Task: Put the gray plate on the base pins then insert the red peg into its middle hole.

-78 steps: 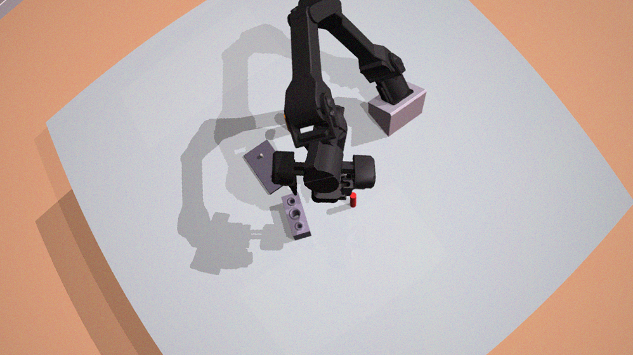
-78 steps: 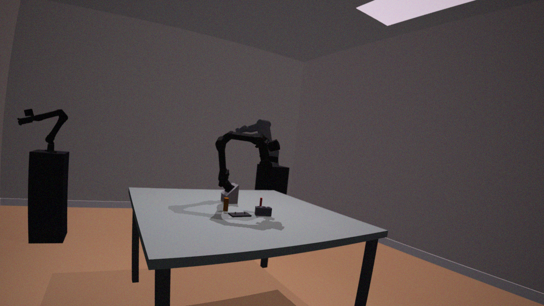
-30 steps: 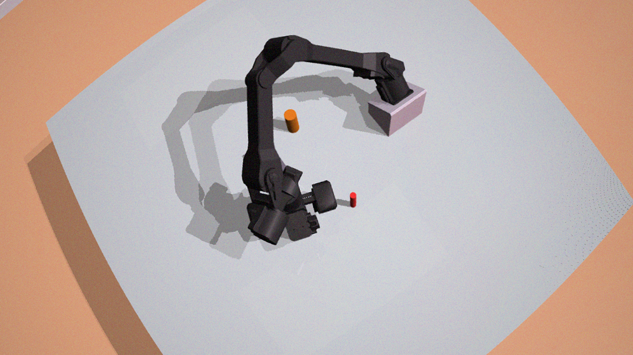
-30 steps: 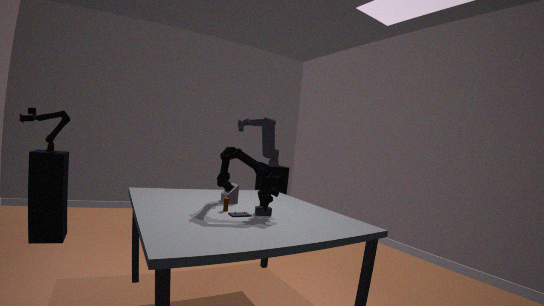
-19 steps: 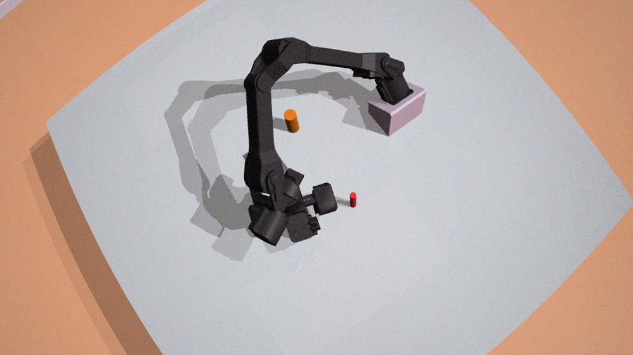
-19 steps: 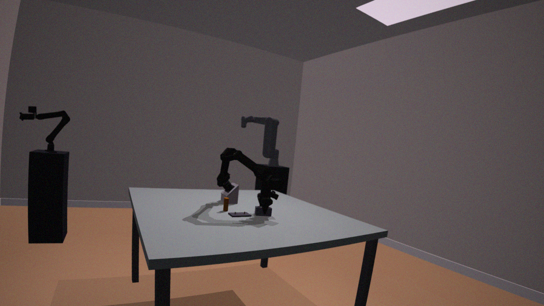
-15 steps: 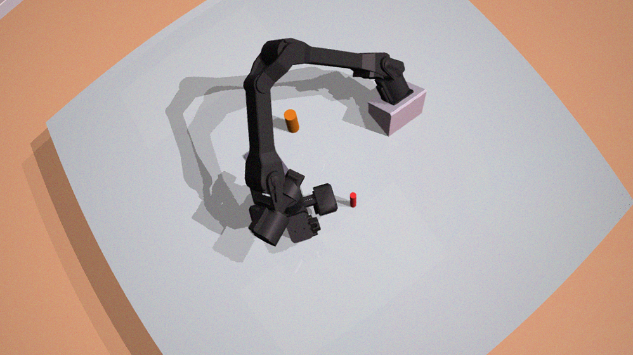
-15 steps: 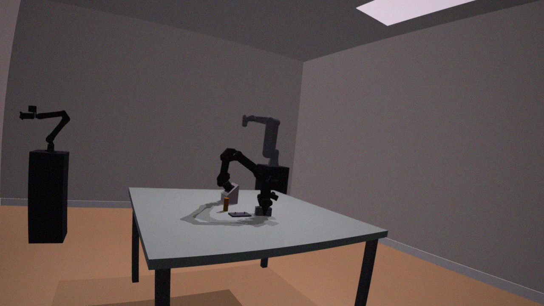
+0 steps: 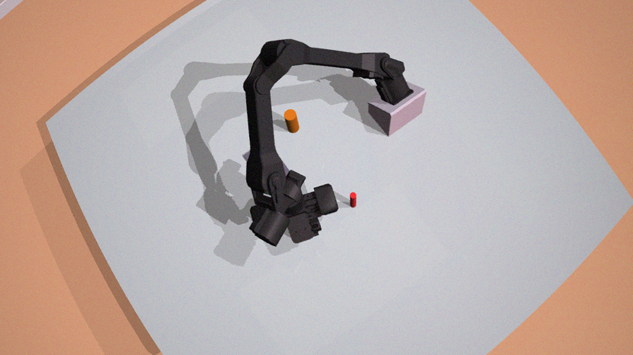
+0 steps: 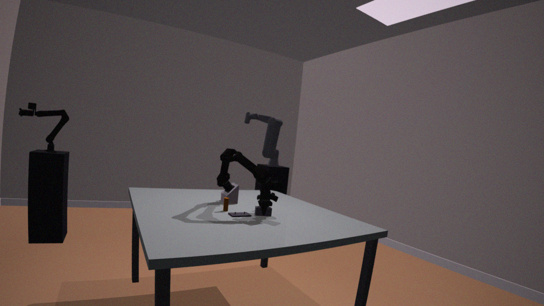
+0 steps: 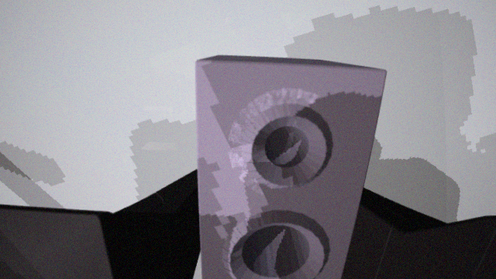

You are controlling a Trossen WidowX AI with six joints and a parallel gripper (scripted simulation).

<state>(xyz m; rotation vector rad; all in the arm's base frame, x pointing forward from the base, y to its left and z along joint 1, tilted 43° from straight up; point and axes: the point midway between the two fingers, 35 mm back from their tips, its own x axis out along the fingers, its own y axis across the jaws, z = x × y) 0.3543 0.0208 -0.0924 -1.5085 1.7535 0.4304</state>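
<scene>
My gripper tip is 150 mm to the left of the base and 20 mm past it. Also, from my gripper tip: orange cylinder (190 mm to the right, 120 mm behind, 30 mm above); gray plate (30 mm above); red peg (120 mm behind, 50 mm to the left, 30 mm above).
</scene>
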